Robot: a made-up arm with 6 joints.
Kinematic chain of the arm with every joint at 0, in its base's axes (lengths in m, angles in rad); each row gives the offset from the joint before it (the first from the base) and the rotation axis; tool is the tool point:
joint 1: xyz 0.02 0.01 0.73 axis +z
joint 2: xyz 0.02 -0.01 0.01 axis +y
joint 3: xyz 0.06 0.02 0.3 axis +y
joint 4: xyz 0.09 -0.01 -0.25 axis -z
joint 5: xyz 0.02 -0.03 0 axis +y
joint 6: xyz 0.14 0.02 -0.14 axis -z
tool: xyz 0 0.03 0.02
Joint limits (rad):
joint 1: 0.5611..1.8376
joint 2: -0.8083..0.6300
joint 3: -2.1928..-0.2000
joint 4: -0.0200..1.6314
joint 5: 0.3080..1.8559
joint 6: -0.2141..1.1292
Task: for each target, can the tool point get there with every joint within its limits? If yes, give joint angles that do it. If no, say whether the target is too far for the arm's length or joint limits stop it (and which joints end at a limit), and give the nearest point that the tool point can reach.
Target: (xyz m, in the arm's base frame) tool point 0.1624 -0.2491 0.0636
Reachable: no: joint limits stop it (at a limit: joint 1, joint 2, joint 3, joint 6) | nearest point 0.2044 0.0093 0.5043 | short by 0.513 m
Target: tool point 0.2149 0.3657 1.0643
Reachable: yes | joints 0.8584 -0.3158 -1.1844 0.9554 1.5249 0.5188
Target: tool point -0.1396 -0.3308 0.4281
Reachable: no: joint limits stop it (at a limit: joint 1, joint 2, joint 3, joint 6) | nearest point -0.0668 0.0562 0.5951 | short by 0.428 m
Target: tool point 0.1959 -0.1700 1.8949
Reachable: no: too far | nearest point 0.0994 -0.1105 1.4963 | short by 0.414 m
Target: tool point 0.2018 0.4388 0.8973
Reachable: yes | joints 1.1825 -0.2083 -0.7015 0.2409 0.6932 0.8142
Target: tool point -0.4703 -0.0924 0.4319
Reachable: no: joint limits stop it (at a limit: joint 1, joint 2, joint 3, joint 5, joint 6) | nearest point -0.1559 0.1195 0.5755 | short by 0.405 m
